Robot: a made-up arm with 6 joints. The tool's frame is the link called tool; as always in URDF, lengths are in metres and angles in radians. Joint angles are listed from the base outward. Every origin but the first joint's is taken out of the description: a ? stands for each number. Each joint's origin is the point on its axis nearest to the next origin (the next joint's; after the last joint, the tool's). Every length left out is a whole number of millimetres.
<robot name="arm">
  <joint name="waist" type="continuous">
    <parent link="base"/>
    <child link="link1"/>
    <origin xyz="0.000 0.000 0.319" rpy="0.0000 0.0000 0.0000"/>
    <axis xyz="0 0 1"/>
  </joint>
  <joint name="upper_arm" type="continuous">
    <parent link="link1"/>
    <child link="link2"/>
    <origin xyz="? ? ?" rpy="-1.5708 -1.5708 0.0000"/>
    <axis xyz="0 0 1"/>
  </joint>
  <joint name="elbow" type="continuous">
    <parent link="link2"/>
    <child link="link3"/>
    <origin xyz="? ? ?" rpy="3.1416 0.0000 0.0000"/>
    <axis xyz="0 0 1"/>
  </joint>
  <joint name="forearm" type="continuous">
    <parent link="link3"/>
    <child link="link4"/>
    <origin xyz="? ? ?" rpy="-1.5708 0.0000 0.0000"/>
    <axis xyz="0 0 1"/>
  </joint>
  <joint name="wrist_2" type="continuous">
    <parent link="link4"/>
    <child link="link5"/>
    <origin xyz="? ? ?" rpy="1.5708 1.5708 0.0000"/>
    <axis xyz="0 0 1"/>
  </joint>
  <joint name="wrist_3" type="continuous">
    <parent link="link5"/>
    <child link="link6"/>
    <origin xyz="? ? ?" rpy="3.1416 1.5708 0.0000"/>
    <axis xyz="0 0 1"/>
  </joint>
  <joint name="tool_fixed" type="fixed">
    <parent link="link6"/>
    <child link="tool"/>
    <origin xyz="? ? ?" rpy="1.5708 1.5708 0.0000"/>
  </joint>
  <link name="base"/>
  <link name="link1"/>
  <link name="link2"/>
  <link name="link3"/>
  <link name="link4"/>
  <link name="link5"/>
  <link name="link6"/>
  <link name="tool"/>
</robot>
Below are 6 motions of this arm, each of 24 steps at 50 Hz.
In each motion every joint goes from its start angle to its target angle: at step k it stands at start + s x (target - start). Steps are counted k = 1, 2, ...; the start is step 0. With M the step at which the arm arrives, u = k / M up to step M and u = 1 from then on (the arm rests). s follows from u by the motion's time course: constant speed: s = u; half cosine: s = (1 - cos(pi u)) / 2; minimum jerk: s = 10 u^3 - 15 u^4 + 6 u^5.
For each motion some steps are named. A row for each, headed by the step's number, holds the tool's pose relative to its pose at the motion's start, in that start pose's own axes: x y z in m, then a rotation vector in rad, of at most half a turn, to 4 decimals.
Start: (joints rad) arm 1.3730 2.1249 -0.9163 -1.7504 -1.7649 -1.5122
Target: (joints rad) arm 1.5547 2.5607 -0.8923 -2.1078 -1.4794 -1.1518
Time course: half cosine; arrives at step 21
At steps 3, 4, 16, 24:
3: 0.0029 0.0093 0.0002 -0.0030 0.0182 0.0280
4: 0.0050 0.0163 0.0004 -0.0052 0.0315 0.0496
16: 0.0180 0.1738 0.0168 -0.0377 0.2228 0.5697
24: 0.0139 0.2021 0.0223 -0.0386 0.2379 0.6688

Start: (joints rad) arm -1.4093 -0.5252 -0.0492 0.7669 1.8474 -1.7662
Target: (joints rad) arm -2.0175 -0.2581 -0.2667 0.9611 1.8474 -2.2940
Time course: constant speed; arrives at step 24
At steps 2, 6, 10, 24:
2: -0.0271 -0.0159 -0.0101 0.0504 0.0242 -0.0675
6: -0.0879 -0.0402 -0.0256 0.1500 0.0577 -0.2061
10: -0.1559 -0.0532 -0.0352 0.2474 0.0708 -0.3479
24: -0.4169 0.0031 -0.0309 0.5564 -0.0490 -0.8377

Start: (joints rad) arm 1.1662 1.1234 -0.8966 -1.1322 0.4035 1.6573
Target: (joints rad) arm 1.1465 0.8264 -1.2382 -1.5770 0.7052 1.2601
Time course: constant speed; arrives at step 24
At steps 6, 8, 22, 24:
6: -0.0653 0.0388 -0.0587 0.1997 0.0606 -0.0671
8: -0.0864 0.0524 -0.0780 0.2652 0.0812 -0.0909
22: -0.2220 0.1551 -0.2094 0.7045 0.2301 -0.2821
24: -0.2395 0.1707 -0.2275 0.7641 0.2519 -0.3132

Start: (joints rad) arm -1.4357 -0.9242 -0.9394 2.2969 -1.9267 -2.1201
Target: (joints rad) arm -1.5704 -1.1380 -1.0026 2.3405 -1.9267 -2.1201
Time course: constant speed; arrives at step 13
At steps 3, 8, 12, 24:
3: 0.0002 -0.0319 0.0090 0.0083 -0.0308 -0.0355
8: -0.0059 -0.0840 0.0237 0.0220 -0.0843 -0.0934
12: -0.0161 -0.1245 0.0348 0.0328 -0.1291 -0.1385
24: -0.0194 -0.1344 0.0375 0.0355 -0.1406 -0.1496

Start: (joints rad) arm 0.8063 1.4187 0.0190 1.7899 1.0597 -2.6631
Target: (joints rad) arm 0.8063 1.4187 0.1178 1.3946 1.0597 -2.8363
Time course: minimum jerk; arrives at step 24
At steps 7, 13, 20, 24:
7: -0.0177 0.0077 0.0101 0.0429 -0.0293 0.0521
13: -0.0671 0.0253 0.0349 0.1617 -0.0998 0.2042
20: -0.1112 0.0361 0.0532 0.2678 -0.1488 0.3498
24: -0.1152 0.0369 0.0546 0.2774 -0.1525 0.3635

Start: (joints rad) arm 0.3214 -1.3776 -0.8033 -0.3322 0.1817 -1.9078
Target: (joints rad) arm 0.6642 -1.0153 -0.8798 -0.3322 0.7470 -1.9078
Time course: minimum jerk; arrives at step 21
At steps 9, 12, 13, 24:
9: 0.0911 -0.0503 0.0567 0.0721 0.0380 0.0070
12: 0.1489 -0.0989 0.0884 0.1192 0.0646 0.0106
13: 0.1654 -0.1158 0.0966 0.1333 0.0730 0.0115
24: 0.2162 -0.1796 0.1190 0.1791 0.1027 0.0138

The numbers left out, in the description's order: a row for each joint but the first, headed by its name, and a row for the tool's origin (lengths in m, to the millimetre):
upper_arm: 0.000 0.000 0.000
elbow: 1.003 0.000 0.000
forearm: 0.000 -0.819 0.000
wrist_2: 0.000 -0.256 0.000
wrist_3: 0.000 0.000 0.000
tool: 0.000 0.000 0.000

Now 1 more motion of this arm.
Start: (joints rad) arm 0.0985 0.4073 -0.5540 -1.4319 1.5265 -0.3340
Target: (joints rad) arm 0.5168 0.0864 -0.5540 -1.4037 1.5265 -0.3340
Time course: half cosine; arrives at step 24
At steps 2, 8, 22, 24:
2: -0.0044 0.0032 0.0020 0.0057 0.0053 0.0051
8: -0.0645 0.0443 0.0333 0.0842 0.0793 0.0722
22: -0.2364 0.1320 0.1755 0.3365 0.3344 0.2436
24: -0.2398 0.1333 0.1794 0.3424 0.3407 0.2468

